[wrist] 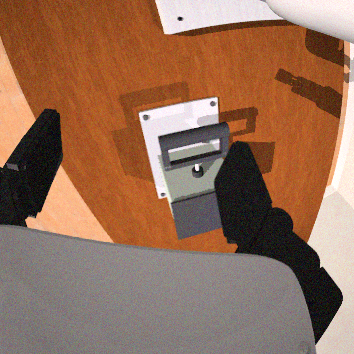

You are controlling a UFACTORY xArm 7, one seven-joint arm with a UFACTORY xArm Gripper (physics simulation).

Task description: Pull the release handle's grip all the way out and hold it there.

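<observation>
The release handle's dark grey grip (194,132), a bar with a rectangular opening below it, shows near the middle of the wrist view. It stands at the upper end of a pale green housing (187,187) with a small dark knob (198,172) and a dark grey lower block (196,218). The housing is on a white backing plate (175,115) with dark screws at its corners. My gripper (142,146) is wide open and empty. Its right finger covers the right edge of the housing and lies close to the grip's right end in the view; its left finger is far to the left, over the floor.
The plate is on a brown wooden table (80,60) with a curved edge. A white board (225,17) lies at the top, beside a rounded white part (320,15) at the top right. Dark shadows fall around the plate and at the right. Pale wooden floor (75,210) shows at the left.
</observation>
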